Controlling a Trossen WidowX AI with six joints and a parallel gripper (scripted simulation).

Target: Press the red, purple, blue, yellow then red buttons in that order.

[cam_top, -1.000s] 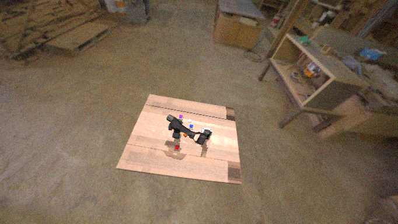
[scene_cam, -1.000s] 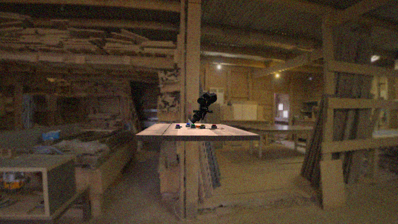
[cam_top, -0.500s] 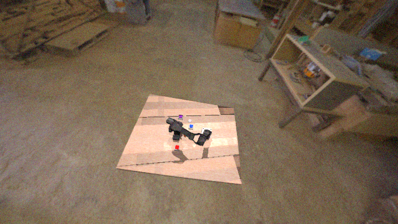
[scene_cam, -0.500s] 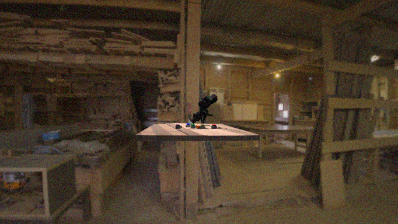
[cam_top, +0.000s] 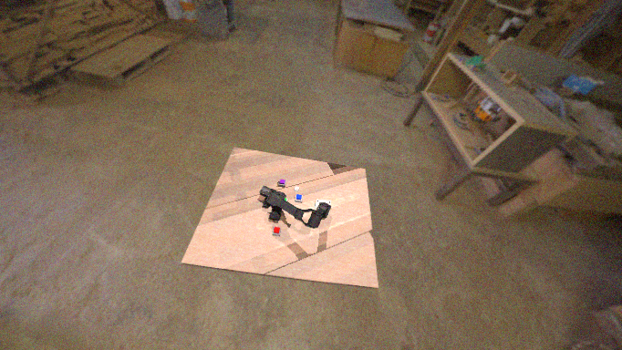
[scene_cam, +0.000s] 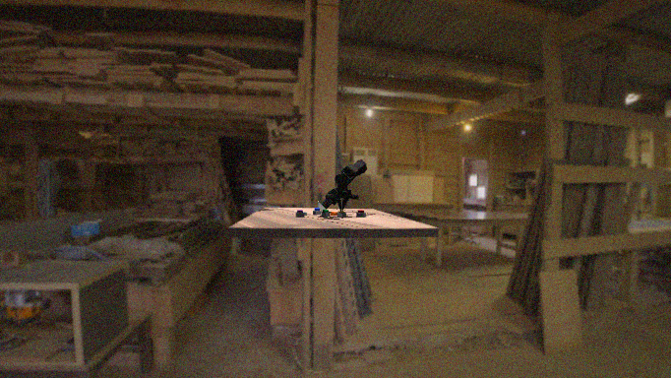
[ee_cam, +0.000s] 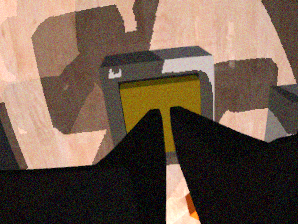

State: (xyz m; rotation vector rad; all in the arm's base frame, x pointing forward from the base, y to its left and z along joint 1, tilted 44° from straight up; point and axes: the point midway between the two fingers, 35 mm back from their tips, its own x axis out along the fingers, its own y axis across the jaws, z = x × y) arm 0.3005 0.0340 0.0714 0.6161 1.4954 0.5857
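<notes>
My gripper tip is now 10 mm above the yellow button. Also, from my gripper tip: red button 20 mm behind, 120 mm to the left; then green button 30 mm behind, 90 mm to the right; then small orange piece 80 mm behind, 30 mm to the right, 20 mm below.
</notes>
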